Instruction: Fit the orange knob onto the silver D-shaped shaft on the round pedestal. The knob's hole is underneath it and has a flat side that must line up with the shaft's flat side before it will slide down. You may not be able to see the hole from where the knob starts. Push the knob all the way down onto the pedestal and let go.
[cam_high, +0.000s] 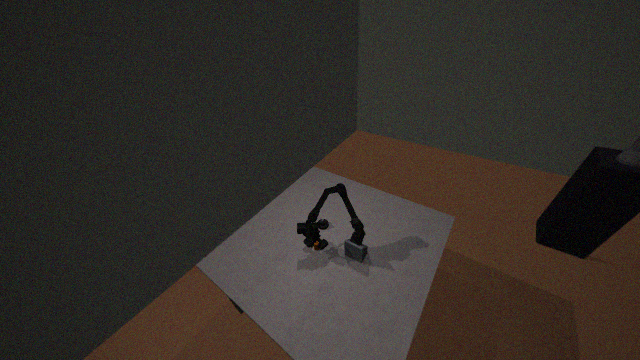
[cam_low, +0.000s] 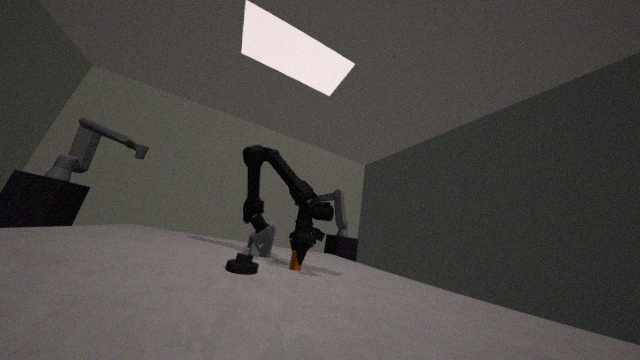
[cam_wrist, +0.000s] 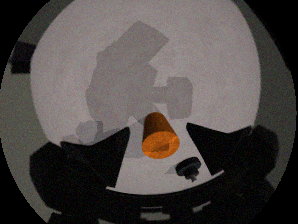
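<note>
Now: the orange knob 20 mm above my gripper tip. The rest, counted from my gripper tip: round pedestal (190 mm to the right, 80 mm ahead, 10 mm above).
</note>
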